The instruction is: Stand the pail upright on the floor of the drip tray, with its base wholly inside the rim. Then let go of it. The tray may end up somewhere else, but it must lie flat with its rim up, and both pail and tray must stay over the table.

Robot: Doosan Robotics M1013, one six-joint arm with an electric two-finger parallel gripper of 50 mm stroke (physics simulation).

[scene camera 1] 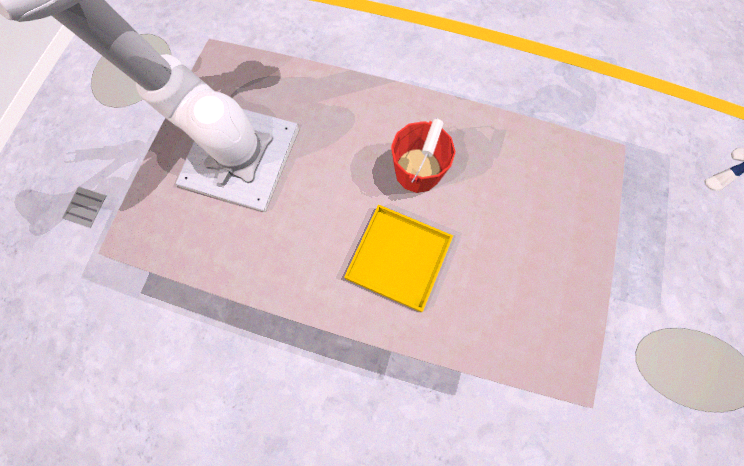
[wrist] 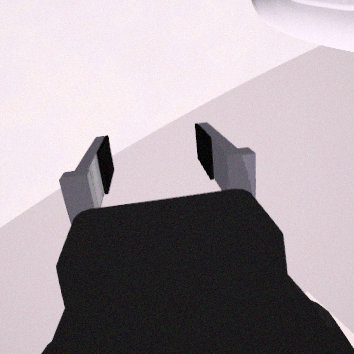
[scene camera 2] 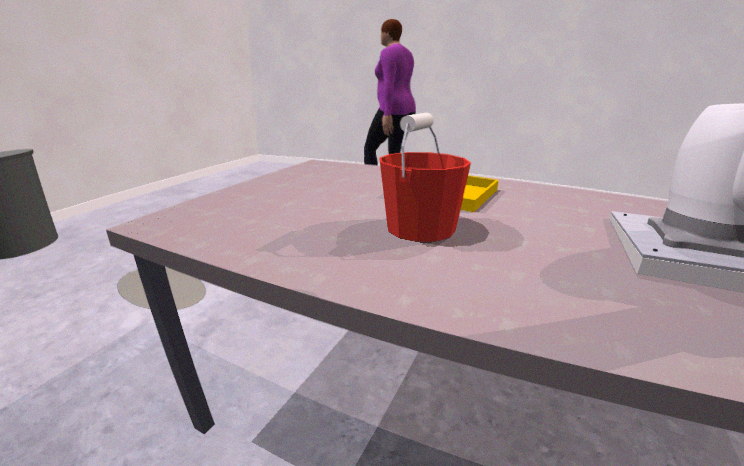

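Pixels of known places: gripper, fingertip midpoint: (wrist: pixel 153 146); arm's base, link origin: (scene camera 1: pixel 239 151) (scene camera 2: pixel 699 239).
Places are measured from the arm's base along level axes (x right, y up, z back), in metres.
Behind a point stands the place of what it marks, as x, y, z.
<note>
A red pail (scene camera 1: pixel 409 174) {-0.058, 0.118, -0.568} (scene camera 2: pixel 422 203) {-0.230, 0.050, -0.550} stands upright on the table, with a tan bottom inside. Its wire handle stands up above the rim, with a white grip (scene camera 1: pixel 432 137) {-0.141, 0.211, -0.598} (scene camera 2: pixel 417 121) {-0.192, 0.201, -0.582}. A yellow square drip tray (scene camera 1: pixel 399 257) {0.149, -0.032, -0.619} (scene camera 2: pixel 480 192) {0.205, -0.032, -0.526} lies flat with its rim up, beside the pail and apart from it. In scene camera 1 the tray is below the pail; in scene camera 2 the pail hides part of it. My gripper (wrist: pixel 153 146) {-0.280, 0.789, 0.137} is open and empty in the wrist view, away from pail and tray. It does not show in the scene views.
The table (scene camera 1: pixel 521 246) {-0.021, -0.035, -0.974} (scene camera 2: pixel 274 219) {-0.266, -0.035, -0.912} carries my arm's base plate (scene camera 1: pixel 236 189) {0.124, -0.009, -0.050} (scene camera 2: pixel 680 268) {-0.158, -0.010, -0.075}, left of the pail in scene camera 1. My arm (scene camera 1: pixel 214 126) {0.051, 0.255, -0.039} rises from it. A person in purple (scene camera 2: pixel 396 79) is beyond the table. A dark bin (scene camera 2: pixel 24 203) is at the left.
</note>
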